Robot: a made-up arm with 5 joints.
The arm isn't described. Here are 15 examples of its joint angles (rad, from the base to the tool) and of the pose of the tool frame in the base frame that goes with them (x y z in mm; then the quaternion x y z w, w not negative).
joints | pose
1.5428 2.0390 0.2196 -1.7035 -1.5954 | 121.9 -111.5 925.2 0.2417 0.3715 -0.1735 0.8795
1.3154 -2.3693 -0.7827 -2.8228 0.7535 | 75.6 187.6 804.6 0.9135 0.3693 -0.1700 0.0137
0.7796 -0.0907 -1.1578 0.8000 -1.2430 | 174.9 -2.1 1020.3 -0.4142 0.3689 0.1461 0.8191
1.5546 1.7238 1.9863 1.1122 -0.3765 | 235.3 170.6 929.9 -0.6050 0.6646 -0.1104 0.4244
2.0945 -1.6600 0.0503 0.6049 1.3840 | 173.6 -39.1 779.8 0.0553 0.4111 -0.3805 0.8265
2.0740 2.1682 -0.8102 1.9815 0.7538 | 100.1 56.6 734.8 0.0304 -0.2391 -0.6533 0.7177
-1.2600 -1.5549 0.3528 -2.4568 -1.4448 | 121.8 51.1 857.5 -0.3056 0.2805 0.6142 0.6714
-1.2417 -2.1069 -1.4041 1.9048 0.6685 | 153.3 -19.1 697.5 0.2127 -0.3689 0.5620 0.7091
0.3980 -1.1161 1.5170 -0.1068 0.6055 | 92.9 102.7 942.1 -0.1083 0.0974 -0.7908 0.5946
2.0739 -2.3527 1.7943 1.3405 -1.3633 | 338.4 -30.5 919.3 -0.4101 0.1244 0.6504 0.6272
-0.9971 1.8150 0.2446 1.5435 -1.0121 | -99.0 148.4 686.4 -0.8369 -0.1204 -0.3473 0.4056
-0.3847 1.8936 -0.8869 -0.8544 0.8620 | 26.4 182.0 850.3 -0.1322 -0.0612 -0.9872 0.0652
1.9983 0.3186 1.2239 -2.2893 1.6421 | 279.7 318.2 769.6 -0.2645 0.1303 0.9174 0.2673
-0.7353 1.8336 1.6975 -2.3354 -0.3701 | 40.5 -61.7 656.2 0.0484 0.9340 -0.1847 0.3021
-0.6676 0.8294 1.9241 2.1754 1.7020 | 143.8 130.8 597.1 0.6869 -0.2266 0.2421 0.6467
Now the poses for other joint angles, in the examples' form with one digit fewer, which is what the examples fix.
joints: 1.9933 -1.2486 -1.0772 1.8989 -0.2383
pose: 240 -56 773 0.105 0.989 -0.046 0.091
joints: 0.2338 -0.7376 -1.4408 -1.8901 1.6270
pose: -47 -94 920 -0.293 -0.865 0.402 0.061
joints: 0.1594 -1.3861 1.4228 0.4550 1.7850
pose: 44 -44 777 0.274 -0.359 -0.445 0.773
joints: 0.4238 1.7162 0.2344 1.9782 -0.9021
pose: 65 194 858 -0.900 0.364 0.197 0.135
